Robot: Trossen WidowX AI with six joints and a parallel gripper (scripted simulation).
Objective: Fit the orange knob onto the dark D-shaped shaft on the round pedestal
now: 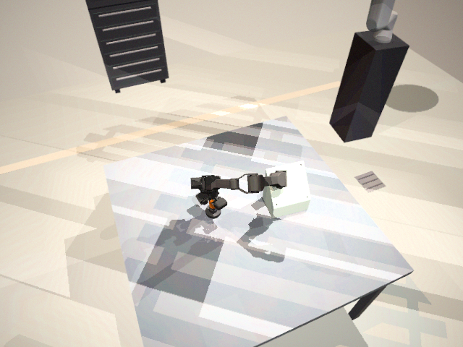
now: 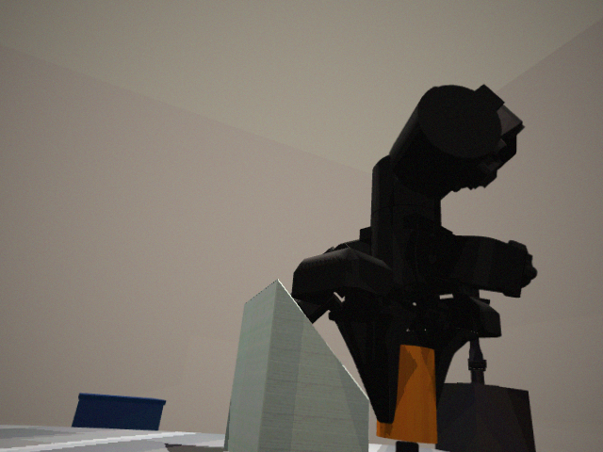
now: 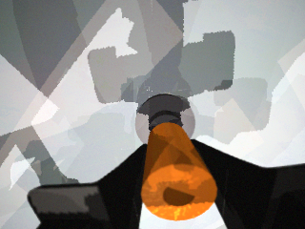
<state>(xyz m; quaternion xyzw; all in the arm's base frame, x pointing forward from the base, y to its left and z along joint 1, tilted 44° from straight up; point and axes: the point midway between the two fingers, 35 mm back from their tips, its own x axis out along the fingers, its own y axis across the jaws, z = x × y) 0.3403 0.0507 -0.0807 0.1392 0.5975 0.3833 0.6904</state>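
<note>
Now: the orange knob 20 mm above my gripper tip. The rest, counted from my gripper tip: dark pedestal 40 mm below.
</note>
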